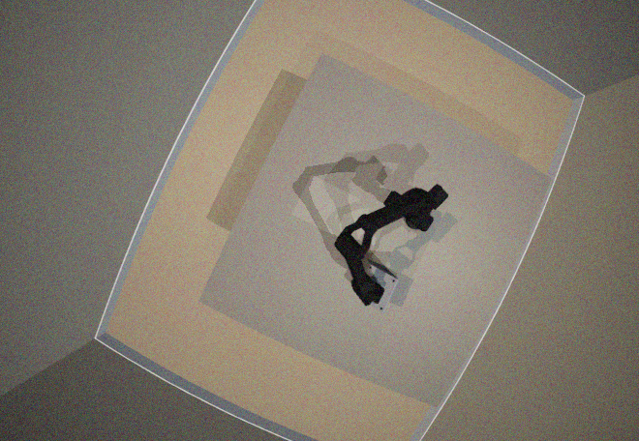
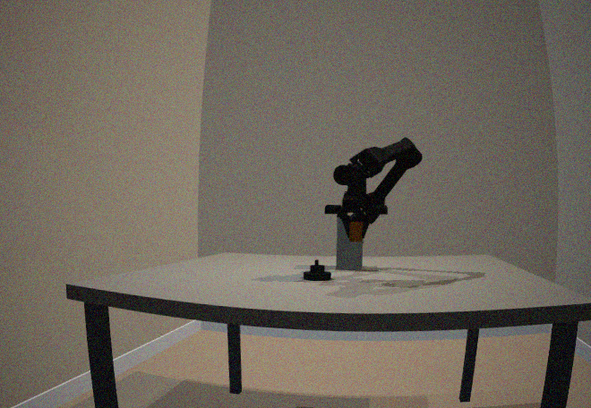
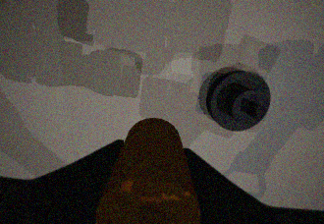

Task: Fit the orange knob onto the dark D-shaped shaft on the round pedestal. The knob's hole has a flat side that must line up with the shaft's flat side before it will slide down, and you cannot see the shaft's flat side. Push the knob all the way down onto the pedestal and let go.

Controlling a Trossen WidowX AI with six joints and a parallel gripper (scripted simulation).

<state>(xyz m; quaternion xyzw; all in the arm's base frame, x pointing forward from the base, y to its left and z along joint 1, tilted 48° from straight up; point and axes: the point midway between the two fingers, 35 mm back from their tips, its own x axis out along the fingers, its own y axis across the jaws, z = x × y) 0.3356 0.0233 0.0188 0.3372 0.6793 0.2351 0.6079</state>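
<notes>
The dark round pedestal is 120 mm to the right of my gripper tip and 100 mm below it. From my gripper tip the other things lie so: orange knob: 20 mm above.
</notes>
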